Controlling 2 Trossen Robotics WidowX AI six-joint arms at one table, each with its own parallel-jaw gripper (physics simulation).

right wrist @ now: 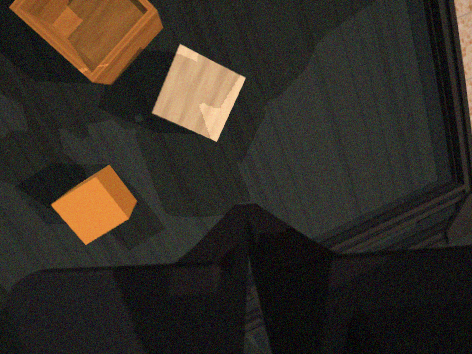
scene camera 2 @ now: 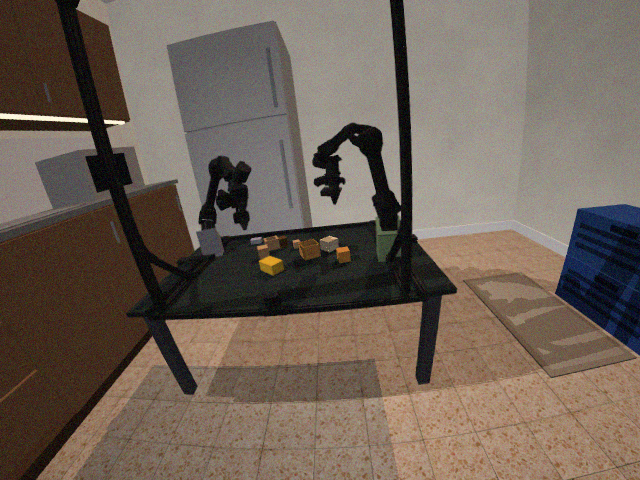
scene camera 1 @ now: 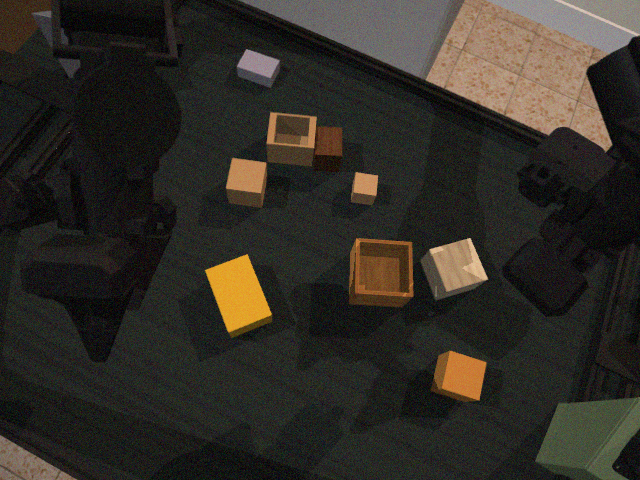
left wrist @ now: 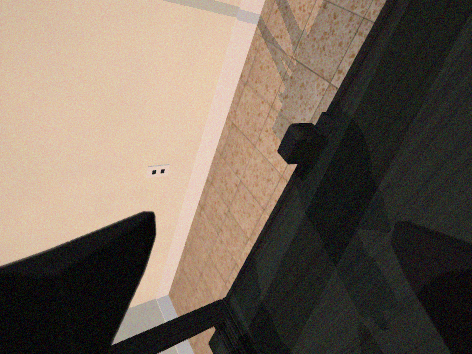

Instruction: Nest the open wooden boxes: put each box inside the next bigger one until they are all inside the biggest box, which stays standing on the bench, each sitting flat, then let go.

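Seen in the pictures: left gripper, fingertip midpoint: [scene camera 2: 244,222] [scene camera 1: 117,332] [left wrist: 273,227]; right gripper, fingertip midpoint: [right wrist: 245,215] [scene camera 2: 334,204] [scene camera 1: 548,240]; left arm's base, origin of the base link: [scene camera 2: 208,233]; right arm's base, origin of the base link: [scene camera 2: 388,224].
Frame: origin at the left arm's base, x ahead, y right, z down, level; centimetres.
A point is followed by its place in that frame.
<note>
Two open wooden boxes stand upright and apart on the dark bench [scene camera 1: 318,405] {y 43.7, x 44.7, z 12.5 cm} [scene camera 2: 294,295] {y 55.7, x 37.9, z 12.5 cm}. The bigger one is the orange-brown box [scene camera 1: 381,272] {y 23.8, x 49.8, z 12.0 cm} [scene camera 2: 310,249] {y 28.8, x 49.2, z 7.9 cm} [right wrist: 105,35] {y 25.4, x 50.0, z 12.0 cm}, and its inside looks empty. The smaller one is the light tan box [scene camera 1: 291,138] {y 4.9, x 32.0, z 12.2 cm} [scene camera 2: 272,242] {y 9.5, x 32.8, z 8.4 cm}, farther back. My right gripper [scene camera 2: 333,195] {y 23.5, x 63.8, z -9.3 cm} [right wrist: 248,218] {y 23.5, x 63.8, z -9.3 cm} is shut and empty, high above the bench to the right of the orange-brown box. My left gripper [scene camera 2: 242,221] {y 42.8, x 25.3, z -13.3 cm} is open and empty, high above the bench's left end.
Closed blocks lie around: a dark brown cube [scene camera 1: 328,148] {y 8.1, x 38.3, z 7.5 cm} touching the tan box, a tan cube [scene camera 1: 246,182] {y 16.6, x 28.0, z 7.5 cm}, a small tan cube [scene camera 1: 365,189] {y 12.6, x 45.0, z 9.1 cm}, a pale cube [scene camera 1: 453,268] {y 22.5, x 58.9, z 7.5 cm} [right wrist: 199,93] {y 21.5, x 59.5, z 7.5 cm}, an orange cube [scene camera 1: 459,375] {y 36.6, x 61.3, z 7.5 cm} [right wrist: 94,205] {y 35.7, x 61.7, z 7.5 cm}, a yellow block [scene camera 1: 238,294] {y 32.5, x 31.2, z 8.0 cm} and a lavender block [scene camera 1: 258,68] {y -5.4, x 24.0, z 10.0 cm}.
</note>
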